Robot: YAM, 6 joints.
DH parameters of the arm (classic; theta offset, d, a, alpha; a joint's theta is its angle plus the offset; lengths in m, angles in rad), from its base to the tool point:
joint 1: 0 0.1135 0.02 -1.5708
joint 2: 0 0 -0.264 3.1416
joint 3: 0.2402 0 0.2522 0
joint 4: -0.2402 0 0.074 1.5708
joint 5: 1.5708 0 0 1.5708
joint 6: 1.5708 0.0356 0 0
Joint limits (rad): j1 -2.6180..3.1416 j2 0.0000..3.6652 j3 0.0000..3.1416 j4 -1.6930..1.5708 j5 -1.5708..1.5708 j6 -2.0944..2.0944
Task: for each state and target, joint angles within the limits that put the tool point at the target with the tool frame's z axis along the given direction. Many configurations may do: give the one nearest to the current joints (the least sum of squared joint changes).
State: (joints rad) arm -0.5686 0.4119 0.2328 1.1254 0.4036 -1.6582
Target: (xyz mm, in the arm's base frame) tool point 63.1 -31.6 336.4 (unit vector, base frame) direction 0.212 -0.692 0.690
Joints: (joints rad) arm -0.1247 0.3942 0.2690 1.2902 0.7212 -1.6582
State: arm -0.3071 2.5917 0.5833 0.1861 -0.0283 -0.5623
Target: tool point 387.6 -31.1 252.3 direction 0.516 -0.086 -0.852
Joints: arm -0.0758 1.8028 1.4646 -0.6838 0.0467 -0.5623
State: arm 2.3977 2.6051 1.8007 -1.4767 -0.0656 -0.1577
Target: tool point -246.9 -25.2 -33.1 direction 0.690 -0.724 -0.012
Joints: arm 3.1395 2.7750 1.2826 -1.6318 -0.8073 -0.1577
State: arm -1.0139 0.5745 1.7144 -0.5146 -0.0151 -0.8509
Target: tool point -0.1 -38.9 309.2 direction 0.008 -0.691 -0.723
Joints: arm -1.5976 0.4062 0.9091 -1.3113 -0.0265 -0.8509
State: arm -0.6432 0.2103 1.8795 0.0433 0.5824 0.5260
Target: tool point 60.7 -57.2 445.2 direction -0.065 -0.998 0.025
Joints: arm -0.3314 0.6255 1.1209 -0.4007 1.3032 0.5260
